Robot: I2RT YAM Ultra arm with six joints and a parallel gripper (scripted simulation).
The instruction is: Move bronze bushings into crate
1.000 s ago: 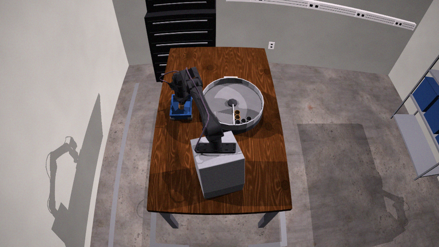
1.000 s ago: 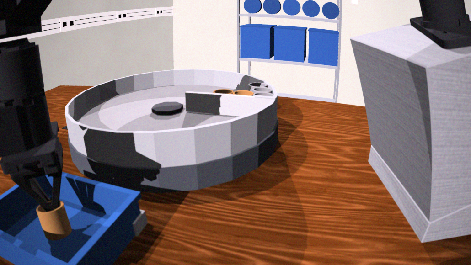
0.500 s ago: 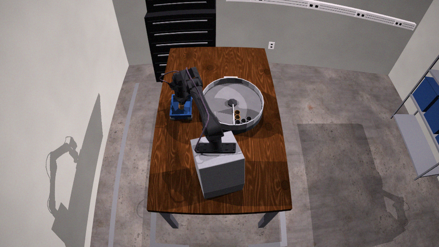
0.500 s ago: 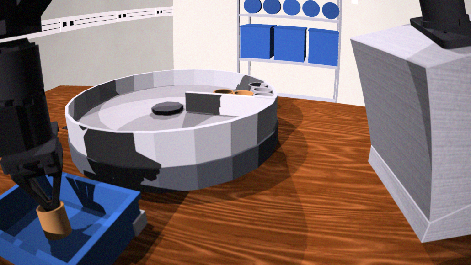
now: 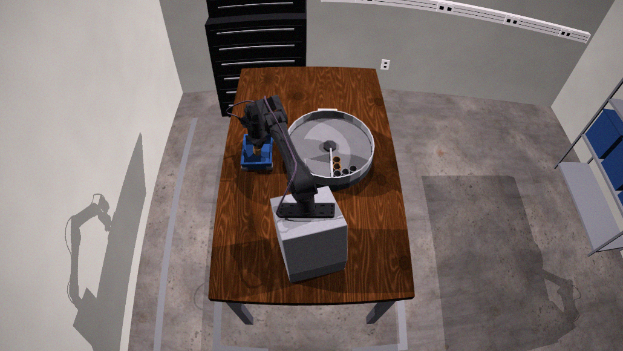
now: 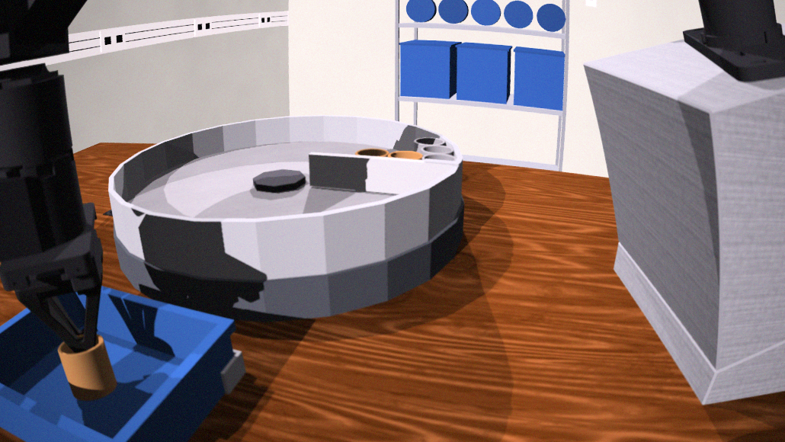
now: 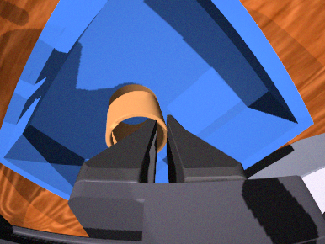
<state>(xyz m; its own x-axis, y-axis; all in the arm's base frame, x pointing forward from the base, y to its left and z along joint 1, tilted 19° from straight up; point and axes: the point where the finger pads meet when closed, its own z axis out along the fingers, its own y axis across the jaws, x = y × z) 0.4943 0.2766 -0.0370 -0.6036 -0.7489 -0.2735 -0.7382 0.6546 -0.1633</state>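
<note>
Right now the blue crate is 2 cm behind my hand, 1 cm to the left of it and 1 cm below it. From my hand the other things lie so: grey turntable (34 cm to the right, 2 cm ahead, 1 cm above).
</note>
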